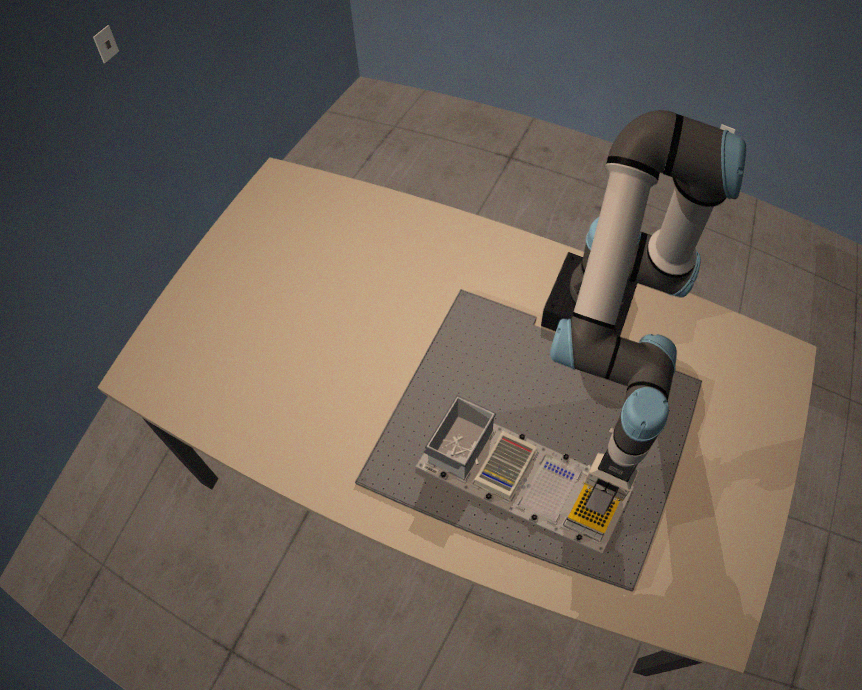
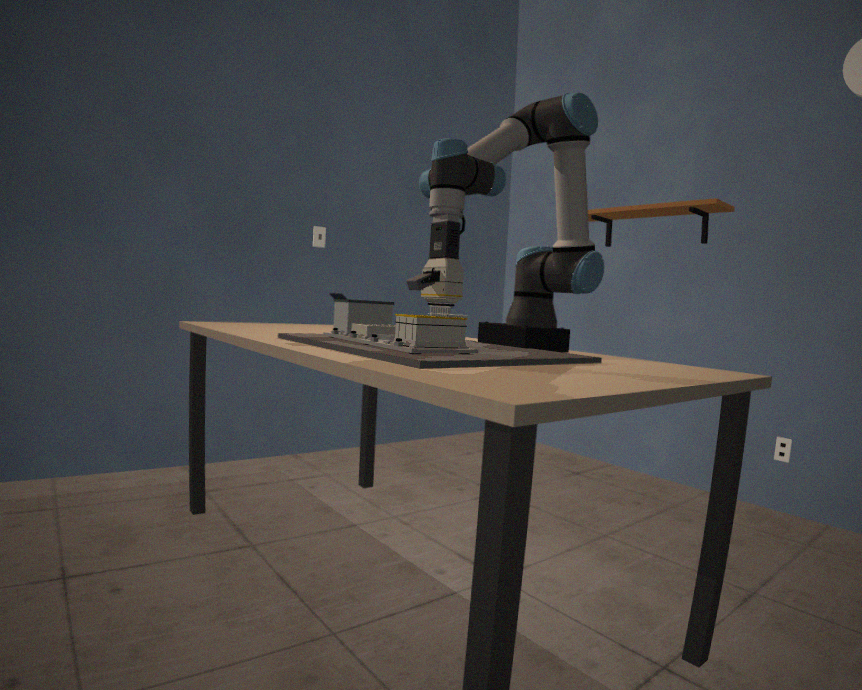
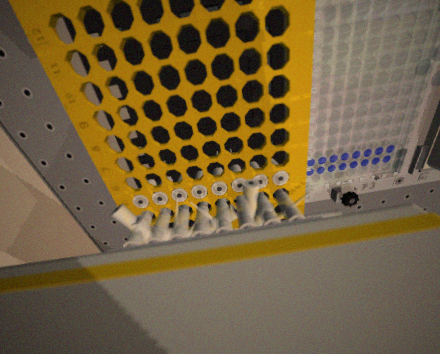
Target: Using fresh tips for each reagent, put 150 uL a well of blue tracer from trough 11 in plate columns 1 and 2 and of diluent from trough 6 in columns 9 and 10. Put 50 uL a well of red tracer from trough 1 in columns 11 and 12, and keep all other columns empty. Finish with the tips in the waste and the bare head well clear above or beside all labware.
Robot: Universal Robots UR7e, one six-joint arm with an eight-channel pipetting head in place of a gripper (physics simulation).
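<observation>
My eight-channel head is just above the yellow tip rack. It carries a row of white tips, their lower ends still in or near the rack holes. A row of seated tips stands beside them; further holes are empty. Two tilted tips show among the row. The clear plate has two columns of blue wells. The red trough and blue trough sit left of the plate.
The grey waste bin at the row's left end holds several white used tips. Black knobs line the deck's edges. The perforated grey board lies under the labware. A wooden shelf is on the wall.
</observation>
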